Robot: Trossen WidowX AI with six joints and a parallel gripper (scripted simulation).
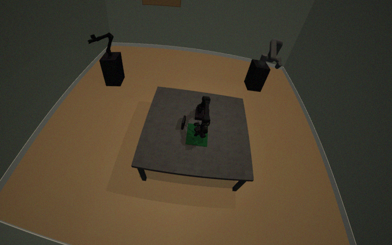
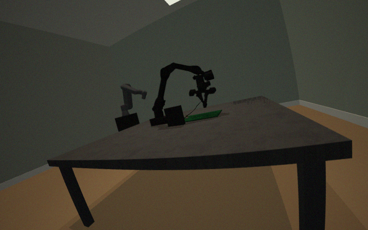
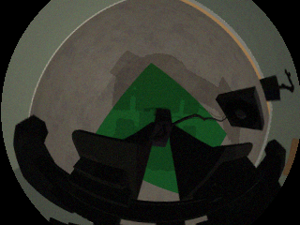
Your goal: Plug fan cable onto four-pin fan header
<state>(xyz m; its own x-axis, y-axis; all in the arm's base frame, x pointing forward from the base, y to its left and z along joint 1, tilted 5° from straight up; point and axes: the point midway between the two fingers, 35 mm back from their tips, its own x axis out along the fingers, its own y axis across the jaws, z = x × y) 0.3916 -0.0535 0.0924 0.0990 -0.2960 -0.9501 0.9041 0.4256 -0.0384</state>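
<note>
Right now my gripper tip is 60 mm past the green board, 30 mm to the right of it and 100 mm above it. The rest, counted from my gripper tip: black fan (180 mm behind, 130 mm to the right, 30 mm below); dark plug (10 mm below).
</note>
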